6 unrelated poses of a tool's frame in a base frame.
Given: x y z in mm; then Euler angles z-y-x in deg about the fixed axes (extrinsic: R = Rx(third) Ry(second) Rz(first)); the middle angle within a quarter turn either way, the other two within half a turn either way.
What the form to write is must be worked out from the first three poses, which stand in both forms.
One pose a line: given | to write
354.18 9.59 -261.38 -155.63 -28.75 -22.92 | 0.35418 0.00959 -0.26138 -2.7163 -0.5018 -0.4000
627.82 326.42 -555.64 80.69 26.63 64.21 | 0.62782 0.32642 -0.55564 1.4083 0.4648 1.1207
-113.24 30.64 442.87 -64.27 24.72 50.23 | -0.11324 0.03064 0.44287 -1.1217 0.4314 0.8767
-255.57 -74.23 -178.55 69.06 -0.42 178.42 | -0.25557 -0.07423 -0.17855 1.2053 -0.0073 3.1140
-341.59 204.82 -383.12 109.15 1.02 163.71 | -0.34159 0.20482 -0.38312 1.9050 0.0178 2.8573
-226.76 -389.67 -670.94 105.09 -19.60 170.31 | -0.22676 -0.38967 -0.67094 1.8342 -0.3421 2.9725
